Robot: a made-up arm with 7 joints.
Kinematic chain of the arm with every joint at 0, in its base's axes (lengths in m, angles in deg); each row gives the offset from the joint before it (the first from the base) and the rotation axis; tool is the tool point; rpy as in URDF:
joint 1: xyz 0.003 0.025 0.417 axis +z
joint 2: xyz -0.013 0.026 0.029 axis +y
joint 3: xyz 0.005 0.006 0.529 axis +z
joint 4: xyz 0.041 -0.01 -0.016 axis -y
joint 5: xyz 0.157 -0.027 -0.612 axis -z
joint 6: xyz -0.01 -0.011 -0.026 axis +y
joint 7: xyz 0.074 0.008 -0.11 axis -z
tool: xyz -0.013 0.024 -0.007 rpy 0 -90 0
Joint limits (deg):
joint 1: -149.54..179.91
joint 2: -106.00..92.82
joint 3: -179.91..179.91
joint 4: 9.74..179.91
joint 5: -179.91..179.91
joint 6: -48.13..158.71
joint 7: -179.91..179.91
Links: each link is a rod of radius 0.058 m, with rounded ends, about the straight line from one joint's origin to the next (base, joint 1, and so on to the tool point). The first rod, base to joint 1, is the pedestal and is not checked.
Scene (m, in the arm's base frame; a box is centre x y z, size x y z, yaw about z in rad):
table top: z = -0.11
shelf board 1: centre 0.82 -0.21 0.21 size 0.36 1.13 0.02 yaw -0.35
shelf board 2: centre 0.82 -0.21 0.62 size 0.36 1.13 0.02 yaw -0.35
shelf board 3: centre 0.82 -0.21 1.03 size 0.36 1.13 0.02 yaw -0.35
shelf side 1: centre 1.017 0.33 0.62 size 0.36 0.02 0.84 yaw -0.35
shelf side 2: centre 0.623 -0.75 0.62 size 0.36 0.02 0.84 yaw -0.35
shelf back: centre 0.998 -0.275 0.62 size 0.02 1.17 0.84 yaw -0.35
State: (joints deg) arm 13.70 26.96 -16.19 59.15 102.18 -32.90 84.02
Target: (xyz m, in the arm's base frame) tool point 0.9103 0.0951 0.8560
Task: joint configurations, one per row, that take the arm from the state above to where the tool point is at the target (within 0.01 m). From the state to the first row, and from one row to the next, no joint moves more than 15 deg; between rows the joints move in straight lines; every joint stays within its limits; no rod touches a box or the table.
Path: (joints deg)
1: 17.17 17.84 -14.45 46.61 106.42 -38.49 85.03
2: 20.65 8.72 -12.72 34.08 110.66 -44.08 86.04
3: 26.48 -2.76 -5.72 45.16 108.61 -42.96 85.58
4: 32.32 -14.24 1.28 56.24 106.55 -41.84 85.11
5: 28.50 -3.24 -2.42 67.54 102.75 -36.66 84.22
6: 24.69 7.76 -6.13 78.83 98.94 -31.47 83.33
7: 20.87 18.76 -9.83 90.13 95.14 -26.28 82.44

